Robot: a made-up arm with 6 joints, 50 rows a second.
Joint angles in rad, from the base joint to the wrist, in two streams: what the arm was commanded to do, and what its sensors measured. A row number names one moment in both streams.
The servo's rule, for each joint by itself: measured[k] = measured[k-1] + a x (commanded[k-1-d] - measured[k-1]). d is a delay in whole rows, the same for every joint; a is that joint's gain. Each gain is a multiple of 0.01, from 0.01 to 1. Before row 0 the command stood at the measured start. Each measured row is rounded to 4 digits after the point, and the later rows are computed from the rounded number. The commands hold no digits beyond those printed.
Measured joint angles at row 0: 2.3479, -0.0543, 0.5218, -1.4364, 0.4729, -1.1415
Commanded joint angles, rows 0 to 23: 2.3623, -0.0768, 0.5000, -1.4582, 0.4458, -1.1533; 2.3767, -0.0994, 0.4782, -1.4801, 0.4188, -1.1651; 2.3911, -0.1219, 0.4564, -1.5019, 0.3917, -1.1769; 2.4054, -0.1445, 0.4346, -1.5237, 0.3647, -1.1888; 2.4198, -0.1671, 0.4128, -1.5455, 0.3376, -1.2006; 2.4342, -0.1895, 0.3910, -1.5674, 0.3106, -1.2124; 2.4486, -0.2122, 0.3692, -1.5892, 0.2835, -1.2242; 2.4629, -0.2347, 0.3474, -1.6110, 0.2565, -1.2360; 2.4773, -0.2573, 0.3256, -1.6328, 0.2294, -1.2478; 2.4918, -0.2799, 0.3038, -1.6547, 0.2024, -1.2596; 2.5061, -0.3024, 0.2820, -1.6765, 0.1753, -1.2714; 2.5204, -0.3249, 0.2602, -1.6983, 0.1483, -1.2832; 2.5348, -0.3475, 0.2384, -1.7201, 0.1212, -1.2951; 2.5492, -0.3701, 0.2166, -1.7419, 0.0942, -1.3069; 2.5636, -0.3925, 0.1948, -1.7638, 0.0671, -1.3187; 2.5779, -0.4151, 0.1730, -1.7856, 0.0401, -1.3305; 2.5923, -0.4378, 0.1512, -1.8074, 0.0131, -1.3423; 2.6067, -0.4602, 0.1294, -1.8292, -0.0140, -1.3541; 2.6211, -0.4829, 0.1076, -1.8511, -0.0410, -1.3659; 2.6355, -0.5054, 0.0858, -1.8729, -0.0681, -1.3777; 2.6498, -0.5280, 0.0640, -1.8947, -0.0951, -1.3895; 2.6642, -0.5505, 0.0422, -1.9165, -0.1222, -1.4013; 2.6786, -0.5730, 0.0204, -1.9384, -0.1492, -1.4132; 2.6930, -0.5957, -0.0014, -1.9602, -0.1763, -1.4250
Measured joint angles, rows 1 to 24: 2.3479, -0.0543, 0.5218, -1.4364, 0.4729, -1.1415; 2.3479, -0.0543, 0.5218, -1.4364, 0.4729, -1.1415; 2.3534, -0.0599, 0.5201, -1.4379, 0.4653, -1.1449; 2.3623, -0.0698, 0.5167, -1.4409, 0.4523, -1.1508; 2.3732, -0.0828, 0.5119, -1.4452, 0.4353, -1.1584; 2.3854, -0.0982, 0.5057, -1.4507, 0.4155, -1.1672; 2.3985, -0.1154, 0.4983, -1.4573, 0.3937, -1.1769; 2.4121, -0.1339, 0.4897, -1.4650, 0.3704, -1.1872; 2.4260, -0.1535, 0.4801, -1.4737, 0.3461, -1.1979; 2.4400, -0.1738, 0.4695, -1.4833, 0.3210, -1.2089; 2.4542, -0.1947, 0.4580, -1.4938, 0.2954, -1.2202; 2.4685, -0.2160, 0.4457, -1.5051, 0.2694, -1.2316; 2.4828, -0.2376, 0.4326, -1.5171, 0.2431, -1.2431; 2.4971, -0.2594, 0.4188, -1.5298, 0.2166, -1.2547; 2.5114, -0.2814, 0.4044, -1.5431, 0.1899, -1.2664; 2.5258, -0.3036, 0.3894, -1.5570, 0.1631, -1.2781; 2.5402, -0.3258, 0.3738, -1.5715, 0.1362, -1.2899; 2.5545, -0.3481, 0.3577, -1.5865, 0.1093, -1.3017; 2.5689, -0.3705, 0.3412, -1.6020, 0.0824, -1.3135; 2.5833, -0.3929, 0.3243, -1.6179, 0.0554, -1.3253; 2.5977, -0.4154, 0.3070, -1.6342, 0.0284, -1.3371; 2.6121, -0.4379, 0.2893, -1.6509, 0.0014, -1.3489; 2.6264, -0.4604, 0.2713, -1.6680, -0.0256, -1.3607; 2.6408, -0.4829, 0.2530, -1.6854, -0.0526, -1.3725
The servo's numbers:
d 2
a 0.38 0.25 0.08 0.07 0.28 0.29

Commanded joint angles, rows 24 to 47: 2.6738, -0.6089, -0.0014, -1.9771, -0.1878, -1.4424; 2.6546, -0.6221, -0.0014, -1.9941, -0.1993, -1.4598; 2.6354, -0.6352, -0.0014, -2.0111, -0.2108, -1.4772; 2.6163, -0.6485, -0.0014, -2.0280, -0.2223, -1.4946; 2.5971, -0.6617, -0.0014, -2.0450, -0.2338, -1.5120; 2.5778, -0.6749, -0.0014, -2.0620, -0.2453, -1.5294; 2.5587, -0.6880, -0.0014, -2.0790, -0.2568, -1.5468; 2.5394, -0.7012, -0.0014, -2.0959, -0.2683, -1.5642; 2.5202, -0.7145, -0.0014, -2.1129, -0.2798, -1.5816; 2.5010, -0.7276, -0.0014, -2.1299, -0.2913, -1.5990; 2.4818, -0.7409, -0.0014, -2.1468, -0.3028, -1.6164; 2.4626, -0.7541, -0.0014, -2.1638, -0.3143, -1.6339; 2.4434, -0.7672, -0.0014, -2.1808, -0.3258, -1.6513; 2.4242, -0.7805, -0.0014, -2.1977, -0.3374, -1.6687; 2.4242, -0.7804, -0.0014, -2.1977, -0.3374, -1.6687; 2.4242, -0.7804, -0.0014, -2.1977, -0.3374, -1.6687; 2.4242, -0.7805, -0.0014, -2.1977, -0.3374, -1.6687; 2.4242, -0.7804, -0.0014, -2.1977, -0.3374, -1.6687; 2.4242, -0.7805, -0.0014, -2.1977, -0.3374, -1.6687; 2.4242, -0.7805, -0.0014, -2.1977, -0.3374, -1.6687; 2.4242, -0.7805, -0.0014, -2.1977, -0.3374, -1.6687; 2.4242, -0.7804, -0.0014, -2.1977, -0.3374, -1.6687; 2.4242, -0.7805, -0.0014, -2.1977, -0.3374, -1.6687; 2.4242, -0.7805, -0.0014, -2.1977, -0.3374, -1.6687
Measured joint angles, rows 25 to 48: 2.6552, -0.5054, 0.2344, -1.7031, -0.0796, -1.3843; 2.6696, -0.5280, 0.2155, -1.7211, -0.1067, -1.3961; 2.6712, -0.5482, 0.1981, -1.7390, -0.1294, -1.4095; 2.6649, -0.5667, 0.1821, -1.7569, -0.1490, -1.4241; 2.6537, -0.5838, 0.1674, -1.7747, -0.1663, -1.4395; 2.6395, -0.6000, 0.1539, -1.7924, -0.1820, -1.4555; 2.6234, -0.6154, 0.1415, -1.8101, -0.1965, -1.4719; 2.6061, -0.6303, 0.1301, -1.8277, -0.2102, -1.4886; 2.5881, -0.6447, 0.1196, -1.8453, -0.2232, -1.5055; 2.5696, -0.6588, 0.1099, -1.8628, -0.2358, -1.5225; 2.5508, -0.6727, 0.1010, -1.8803, -0.2481, -1.5396; 2.5319, -0.6864, 0.0928, -1.8978, -0.2602, -1.5568; 2.5129, -0.7000, 0.0853, -1.9152, -0.2721, -1.5741; 2.4938, -0.7135, 0.0784, -1.9326, -0.2839, -1.5914; 2.4746, -0.7269, 0.0720, -1.9500, -0.2956, -1.6088; 2.4554, -0.7403, 0.0661, -1.9673, -0.3073, -1.6262; 2.4435, -0.7503, 0.0607, -1.9834, -0.3157, -1.6385; 2.4362, -0.7578, 0.0557, -1.9984, -0.3218, -1.6473; 2.4316, -0.7635, 0.0511, -2.0124, -0.3262, -1.6535; 2.4288, -0.7677, 0.0469, -2.0254, -0.3293, -1.6579; 2.4271, -0.7709, 0.0430, -2.0375, -0.3316, -1.6610; 2.4260, -0.7733, 0.0394, -2.0487, -0.3332, -1.6632; 2.4253, -0.7751, 0.0361, -2.0591, -0.3344, -1.6648; 2.4249, -0.7764, 0.0331, -2.0688, -0.3352, -1.6659
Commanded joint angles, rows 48 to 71: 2.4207, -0.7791, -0.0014, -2.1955, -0.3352, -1.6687; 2.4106, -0.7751, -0.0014, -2.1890, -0.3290, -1.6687; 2.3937, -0.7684, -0.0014, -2.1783, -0.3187, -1.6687; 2.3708, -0.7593, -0.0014, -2.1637, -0.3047, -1.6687; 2.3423, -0.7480, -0.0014, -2.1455, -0.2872, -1.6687; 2.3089, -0.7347, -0.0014, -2.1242, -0.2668, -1.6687; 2.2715, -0.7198, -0.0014, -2.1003, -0.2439, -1.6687; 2.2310, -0.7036, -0.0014, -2.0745, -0.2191, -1.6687; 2.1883, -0.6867, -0.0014, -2.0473, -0.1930, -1.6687; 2.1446, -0.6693, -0.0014, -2.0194, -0.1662, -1.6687; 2.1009, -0.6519, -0.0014, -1.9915, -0.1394, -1.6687; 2.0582, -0.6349, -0.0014, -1.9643, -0.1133, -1.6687; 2.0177, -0.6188, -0.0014, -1.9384, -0.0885, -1.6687; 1.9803, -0.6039, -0.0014, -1.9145, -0.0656, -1.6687; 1.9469, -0.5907, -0.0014, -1.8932, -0.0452, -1.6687; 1.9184, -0.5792, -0.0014, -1.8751, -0.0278, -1.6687; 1.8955, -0.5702, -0.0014, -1.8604, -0.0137, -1.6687; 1.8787, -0.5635, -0.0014, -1.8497, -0.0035, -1.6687; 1.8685, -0.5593, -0.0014, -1.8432, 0.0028, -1.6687; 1.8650, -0.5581, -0.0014, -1.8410, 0.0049, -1.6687; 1.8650, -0.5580, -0.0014, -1.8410, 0.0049, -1.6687; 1.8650, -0.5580, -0.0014, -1.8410, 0.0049, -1.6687; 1.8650, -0.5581, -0.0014, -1.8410, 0.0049, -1.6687; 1.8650, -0.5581, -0.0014, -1.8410, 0.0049, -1.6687
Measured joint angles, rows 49 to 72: 2.4246, -0.7774, 0.0303, -2.0778, -0.3358, -1.6667; 2.4244, -0.7782, 0.0278, -2.0862, -0.3362, -1.6673; 2.4230, -0.7784, 0.0255, -2.0939, -0.3359, -1.6677; 2.4183, -0.7776, 0.0233, -2.1006, -0.3340, -1.6680; 2.4090, -0.7753, 0.0213, -2.1060, -0.3297, -1.6682; 2.3945, -0.7713, 0.0195, -2.1100, -0.3227, -1.6683; 2.3747, -0.7655, 0.0178, -2.1125, -0.3128, -1.6684; 2.3497, -0.7578, 0.0163, -2.1133, -0.2999, -1.6685; 2.3200, -0.7483, 0.0149, -2.1124, -0.2842, -1.6686; 2.2862, -0.7371, 0.0136, -2.1097, -0.2660, -1.6686; 2.2490, -0.7245, 0.0124, -2.1053, -0.2456, -1.6686; 2.2093, -0.7107, 0.0113, -2.0993, -0.2234, -1.6686; 2.1681, -0.6960, 0.0103, -2.0918, -0.1999, -1.6686; 2.1263, -0.6807, 0.0094, -2.0829, -0.1757, -1.6686; 2.0850, -0.6652, 0.0085, -2.0728, -0.1513, -1.6686; 2.0452, -0.6499, 0.0077, -2.0617, -0.1273, -1.6686; 2.0078, -0.6351, 0.0070, -2.0499, -0.1043, -1.6686; 1.9738, -0.6211, 0.0063, -2.0377, -0.0829, -1.6686; 1.9440, -0.6084, 0.0057, -2.0253, -0.0635, -1.6686; 1.9192, -0.5972, 0.0051, -2.0130, -0.0467, -1.6686; 1.8999, -0.5877, 0.0046, -2.0011, -0.0328, -1.6686; 1.8866, -0.5803, 0.0041, -1.9899, -0.0222, -1.6686; 1.8784, -0.5747, 0.0037, -1.9795, -0.0146, -1.6686; 1.8733, -0.5705, 0.0033, -1.9698, -0.0091, -1.6686
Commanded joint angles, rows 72 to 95: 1.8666, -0.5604, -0.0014, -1.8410, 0.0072, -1.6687; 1.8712, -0.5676, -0.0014, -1.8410, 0.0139, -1.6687; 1.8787, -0.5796, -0.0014, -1.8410, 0.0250, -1.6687; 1.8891, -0.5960, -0.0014, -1.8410, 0.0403, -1.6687; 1.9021, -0.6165, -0.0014, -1.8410, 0.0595, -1.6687; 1.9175, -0.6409, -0.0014, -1.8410, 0.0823, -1.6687; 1.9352, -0.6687, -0.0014, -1.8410, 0.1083, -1.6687; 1.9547, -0.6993, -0.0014, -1.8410, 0.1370, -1.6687; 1.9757, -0.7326, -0.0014, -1.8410, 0.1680, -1.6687; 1.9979, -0.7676, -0.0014, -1.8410, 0.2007, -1.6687; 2.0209, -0.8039, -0.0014, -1.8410, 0.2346, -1.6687; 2.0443, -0.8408, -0.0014, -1.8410, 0.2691, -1.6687; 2.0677, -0.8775, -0.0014, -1.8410, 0.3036, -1.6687; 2.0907, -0.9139, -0.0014, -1.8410, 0.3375, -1.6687; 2.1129, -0.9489, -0.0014, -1.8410, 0.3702, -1.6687; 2.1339, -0.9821, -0.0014, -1.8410, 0.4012, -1.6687; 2.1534, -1.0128, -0.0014, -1.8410, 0.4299, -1.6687; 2.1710, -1.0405, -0.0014, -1.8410, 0.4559, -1.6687; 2.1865, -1.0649, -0.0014, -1.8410, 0.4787, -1.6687; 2.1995, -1.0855, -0.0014, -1.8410, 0.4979, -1.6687; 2.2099, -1.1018, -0.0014, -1.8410, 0.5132, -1.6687; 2.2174, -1.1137, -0.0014, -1.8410, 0.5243, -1.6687; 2.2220, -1.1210, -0.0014, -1.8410, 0.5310, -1.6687; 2.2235, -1.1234, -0.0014, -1.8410, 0.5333, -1.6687
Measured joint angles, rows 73 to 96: 1.8701, -0.5674, 0.0029, -1.9608, -0.0052, -1.6686; 1.8682, -0.5651, 0.0026, -1.9524, -0.0024, -1.6686; 1.8676, -0.5639, 0.0023, -1.9446, 0.0003, -1.6686; 1.8690, -0.5648, 0.0020, -1.9373, 0.0041, -1.6686; 1.8727, -0.5685, 0.0017, -1.9306, 0.0100, -1.6686; 1.8789, -0.5754, 0.0015, -1.9243, 0.0185, -1.6686; 1.8877, -0.5857, 0.0013, -1.9185, 0.0300, -1.6686; 1.8990, -0.5995, 0.0011, -1.9131, 0.0446, -1.6686; 1.9128, -0.6168, 0.0009, -1.9081, 0.0624, -1.6686; 1.9287, -0.6374, 0.0007, -1.9034, 0.0833, -1.6686; 1.9466, -0.6612, 0.0005, -1.8990, 0.1070, -1.6686; 1.9661, -0.6878, 0.0003, -1.8949, 0.1332, -1.6686; 1.9869, -0.7168, 0.0002, -1.8911, 0.1616, -1.6686; 2.0087, -0.7478, 0.0001, -1.8876, 0.1917, -1.6686; 2.0311, -0.7802, 0.0000, -1.8843, 0.2230, -1.6686; 2.0537, -0.8136, -0.0001, -1.8813, 0.2551, -1.6686; 2.0762, -0.8474, -0.0002, -1.8785, 0.2873, -1.6686; 2.0981, -0.8811, -0.0003, -1.8759, 0.3192, -1.6686; 2.1191, -0.9140, -0.0004, -1.8735, 0.3502, -1.6686; 2.1388, -0.9456, -0.0005, -1.8712, 0.3798, -1.6686; 2.1569, -0.9754, -0.0006, -1.8691, 0.4075, -1.6686; 2.1731, -1.0029, -0.0007, -1.8671, 0.4328, -1.6686; 2.1871, -1.0276, -0.0008, -1.8653, 0.4553, -1.6686; 2.1986, -1.0491, -0.0008, -1.8636, 0.4746, -1.6686
